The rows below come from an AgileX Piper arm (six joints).
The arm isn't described. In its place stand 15 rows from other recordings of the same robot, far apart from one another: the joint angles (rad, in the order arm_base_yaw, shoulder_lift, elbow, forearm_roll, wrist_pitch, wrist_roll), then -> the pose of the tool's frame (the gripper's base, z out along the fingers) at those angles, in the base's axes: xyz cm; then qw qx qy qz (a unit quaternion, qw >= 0).
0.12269 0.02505 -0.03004 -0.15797 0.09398 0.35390 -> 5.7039 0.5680 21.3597 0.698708 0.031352 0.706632 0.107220
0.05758 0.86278 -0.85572 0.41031 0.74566 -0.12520 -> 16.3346 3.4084 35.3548 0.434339 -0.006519 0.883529 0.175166
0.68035 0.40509 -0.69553 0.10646 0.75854 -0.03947 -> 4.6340 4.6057 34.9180 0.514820 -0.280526 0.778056 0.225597
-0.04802 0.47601 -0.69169 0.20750 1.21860 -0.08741 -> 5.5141 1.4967 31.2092 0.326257 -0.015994 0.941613 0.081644
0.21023 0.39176 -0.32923 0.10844 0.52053 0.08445 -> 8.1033 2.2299 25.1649 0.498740 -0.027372 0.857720 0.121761
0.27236 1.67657 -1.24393 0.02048 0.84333 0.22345 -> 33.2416 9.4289 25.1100 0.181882 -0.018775 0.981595 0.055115
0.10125 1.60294 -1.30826 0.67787 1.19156 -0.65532 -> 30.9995 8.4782 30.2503 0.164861 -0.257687 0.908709 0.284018
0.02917 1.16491 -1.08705 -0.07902 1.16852 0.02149 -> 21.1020 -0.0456 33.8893 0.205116 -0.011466 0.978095 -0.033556
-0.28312 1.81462 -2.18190 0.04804 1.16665 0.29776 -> 37.5726 -10.5127 45.8178 0.415941 0.259731 0.871092 0.027055
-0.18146 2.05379 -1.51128 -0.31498 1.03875 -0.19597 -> 39.7803 -9.7688 17.7376 0.011304 -0.081479 0.986332 -0.142768
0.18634 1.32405 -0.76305 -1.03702 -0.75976 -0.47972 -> 26.0131 10.3950 30.9708 0.675787 -0.631831 0.332076 -0.183922
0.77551 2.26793 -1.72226 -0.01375 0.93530 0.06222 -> 33.0266 32.2388 13.3888 0.083144 -0.351108 0.932134 0.030589
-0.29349 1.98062 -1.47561 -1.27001 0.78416 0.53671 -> 40.0749 -18.5237 24.1435 0.205836 0.011678 0.859719 -0.467310
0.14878 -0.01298 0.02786 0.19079 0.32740 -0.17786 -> 5.2229 1.3440 17.5562 0.609735 -0.076137 0.785782 0.070525
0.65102 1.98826 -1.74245 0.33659 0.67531 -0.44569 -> 35.6539 29.5236 28.3357 0.338366 -0.407532 0.828784 0.180398
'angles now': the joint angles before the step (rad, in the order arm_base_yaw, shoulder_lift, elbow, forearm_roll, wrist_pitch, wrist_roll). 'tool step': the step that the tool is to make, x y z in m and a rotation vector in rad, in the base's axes. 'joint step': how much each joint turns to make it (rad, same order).
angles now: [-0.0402 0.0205 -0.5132 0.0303 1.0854 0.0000]
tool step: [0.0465 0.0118 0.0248 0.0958 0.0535 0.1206]
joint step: [0.0010 0.2673 -0.0584 0.1895 -0.1422 -0.0964]
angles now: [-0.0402 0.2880 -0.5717 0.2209 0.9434 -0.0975]
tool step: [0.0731 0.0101 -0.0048 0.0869 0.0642 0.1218]
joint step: [-0.0001 0.3424 -0.0002 0.2854 -0.2208 -0.2615]
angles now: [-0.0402 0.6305 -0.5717 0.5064 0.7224 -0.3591]
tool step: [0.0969 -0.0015 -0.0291 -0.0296 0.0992 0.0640]
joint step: [-0.0001 0.4658 -0.0942 0.2460 -0.1895 -0.3549]
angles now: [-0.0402 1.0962 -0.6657 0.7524 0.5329 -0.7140]
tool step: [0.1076 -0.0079 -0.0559 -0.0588 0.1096 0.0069]
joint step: [-0.0001 0.4956 -0.2359 0.1283 -0.1214 -0.2104]
